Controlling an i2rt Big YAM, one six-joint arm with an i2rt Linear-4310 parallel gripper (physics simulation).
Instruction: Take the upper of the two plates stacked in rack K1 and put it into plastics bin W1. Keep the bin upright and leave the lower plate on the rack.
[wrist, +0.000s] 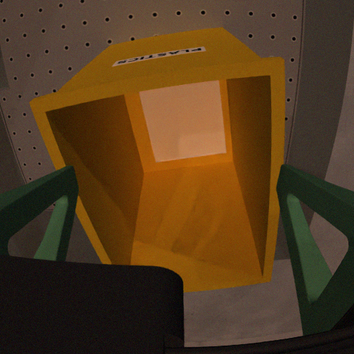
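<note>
The yellow plastics bin W1 (250, 69) is in the middle of the wrist view, with its mouth toward the camera and its PLASTICS label on the outer wall at the top. A pale rectangular plate (185, 120) shows deep inside, within the bin's walls. Its surface looks smooth, and no wells can be made out. Its far edge is cut off by the rim. My gripper (177, 176) is open and empty, with its green fingers apart at the left and right of the bin's mouth. Rack K1 and the lower plate do not show.
A grey perforated panel (92, 30) lies behind and around the top of the bin. A darker grey strip (320, 100) runs along the right. A pale grey surface (235, 310) shows below the bin. A dark part of the arm covers the lower left.
</note>
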